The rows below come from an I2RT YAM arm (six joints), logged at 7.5 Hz.
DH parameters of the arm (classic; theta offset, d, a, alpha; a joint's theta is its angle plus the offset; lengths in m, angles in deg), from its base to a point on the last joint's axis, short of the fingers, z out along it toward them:
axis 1: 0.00 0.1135 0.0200 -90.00
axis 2: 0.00 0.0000 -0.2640 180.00
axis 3: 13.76 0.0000 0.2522 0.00
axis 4: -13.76 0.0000 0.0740 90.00
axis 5: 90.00 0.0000 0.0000 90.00
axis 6: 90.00 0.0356 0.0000 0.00
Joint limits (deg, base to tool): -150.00..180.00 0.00..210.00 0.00..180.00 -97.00..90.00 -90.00..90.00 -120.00..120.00
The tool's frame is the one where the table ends.
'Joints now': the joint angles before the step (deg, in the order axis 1, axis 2, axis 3, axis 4, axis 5, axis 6). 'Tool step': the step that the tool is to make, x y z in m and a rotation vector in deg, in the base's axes. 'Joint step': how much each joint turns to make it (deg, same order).
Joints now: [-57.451 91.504 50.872 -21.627 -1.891 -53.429]
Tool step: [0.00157 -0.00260 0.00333 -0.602 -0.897 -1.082]
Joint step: [0.001 0.022 0.633 0.416 0.132 1.159]
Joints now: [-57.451 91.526 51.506 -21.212 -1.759 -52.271]
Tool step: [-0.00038 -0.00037 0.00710 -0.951 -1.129 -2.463]
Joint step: [-0.001 -1.093 0.329 0.043 0.830 2.360]
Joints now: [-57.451 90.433 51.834 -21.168 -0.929 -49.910]
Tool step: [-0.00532 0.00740 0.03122 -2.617 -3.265 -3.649]
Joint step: [0.000 -5.792 1.115 -2.908 0.809 3.803]
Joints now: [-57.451 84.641 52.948 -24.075 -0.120 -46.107]
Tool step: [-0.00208 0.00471 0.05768 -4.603 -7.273 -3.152]
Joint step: [0.044 -6.119 6.098 -4.371 -0.897 4.765]
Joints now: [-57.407 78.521 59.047 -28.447 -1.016 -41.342]
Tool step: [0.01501 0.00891 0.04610 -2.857 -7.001 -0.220]
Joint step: [3.366 -1.858 7.060 -2.492 -0.393 5.486]
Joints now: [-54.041 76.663 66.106 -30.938 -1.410 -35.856]
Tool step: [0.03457 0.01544 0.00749 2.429 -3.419 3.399]
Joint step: [7.015 2.207 3.279 -0.635 -0.044 5.529]
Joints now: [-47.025 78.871 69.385 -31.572 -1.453 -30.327]
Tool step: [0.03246 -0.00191 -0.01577 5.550 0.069 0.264]
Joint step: [3.935 6.295 3.017 -0.569 0.043 5.334]
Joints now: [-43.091 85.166 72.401 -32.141 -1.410 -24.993]
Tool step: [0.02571 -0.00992 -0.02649 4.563 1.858 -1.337]
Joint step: [1.727 7.036 2.140 0.526 0.525 3.694]
